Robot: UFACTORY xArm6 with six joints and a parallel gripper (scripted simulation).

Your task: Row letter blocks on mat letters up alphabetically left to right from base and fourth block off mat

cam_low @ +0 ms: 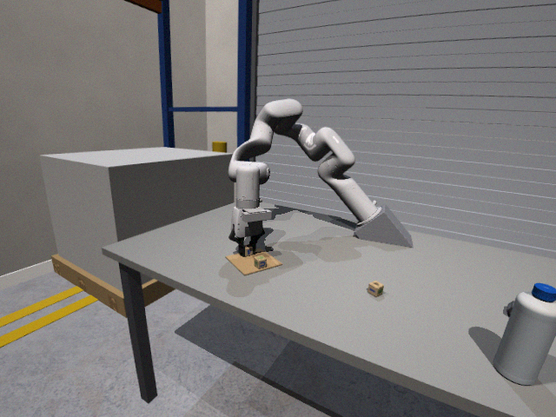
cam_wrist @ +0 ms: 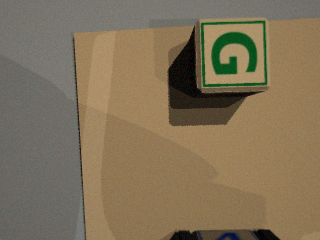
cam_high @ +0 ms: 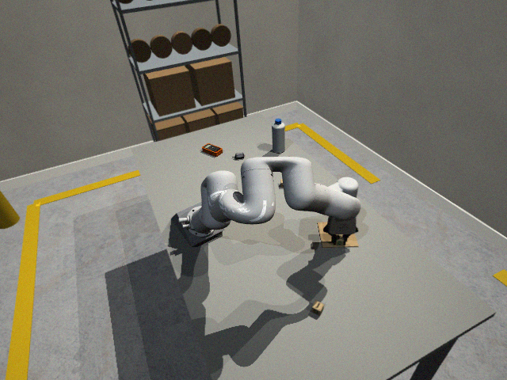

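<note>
My hand is 40 mm to the right of the mat, 20 mm short of it and 20 mm above it. Round my hand: orange meter (900 mm to the left, 290 mm behind, 10 mm below); then white bottle (750 mm to the left, 70 mm ahead, 70 mm above); then dark object (770 mm to the left, 170 mm behind, 10 mm below).
</note>
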